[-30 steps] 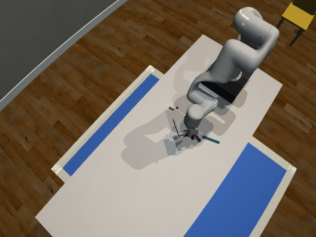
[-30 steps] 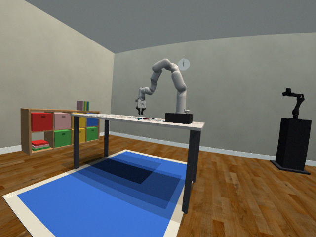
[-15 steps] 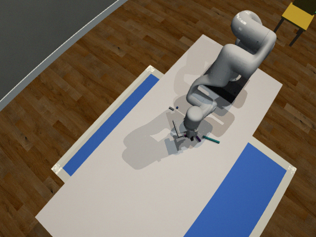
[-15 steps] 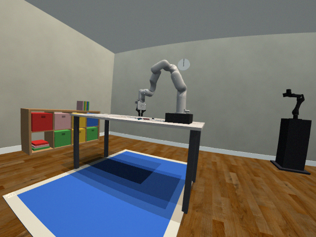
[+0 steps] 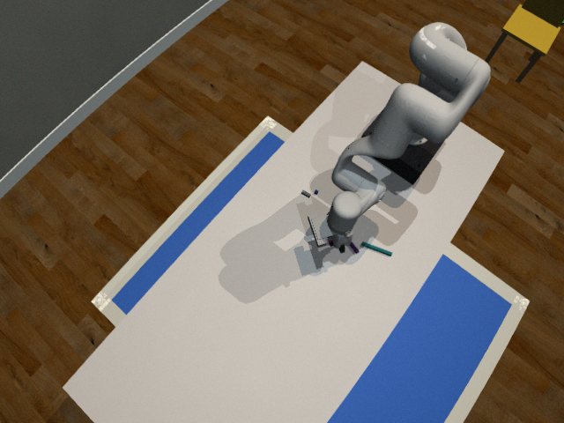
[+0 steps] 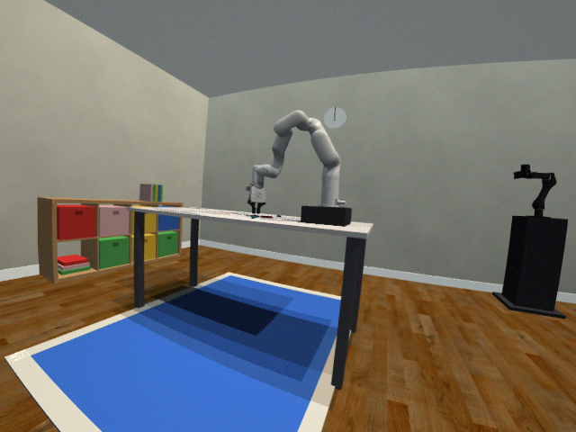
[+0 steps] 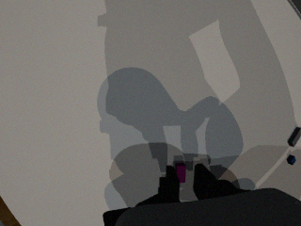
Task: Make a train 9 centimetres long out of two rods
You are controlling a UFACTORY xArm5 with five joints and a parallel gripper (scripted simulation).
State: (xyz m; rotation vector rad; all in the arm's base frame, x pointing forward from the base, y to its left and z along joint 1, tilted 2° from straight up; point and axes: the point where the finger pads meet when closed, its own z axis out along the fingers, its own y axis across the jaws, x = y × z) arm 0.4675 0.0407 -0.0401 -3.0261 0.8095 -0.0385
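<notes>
My hand is 30 mm above the magenta rod. Round my hand: turquoise rod 80 mm behind, 120 mm to the left, 30 mm below; then red rod 90 mm behind, 10 mm to the left, 30 mm below; then purple rod 30 mm behind, 60 mm to the left, 30 mm below.
</notes>
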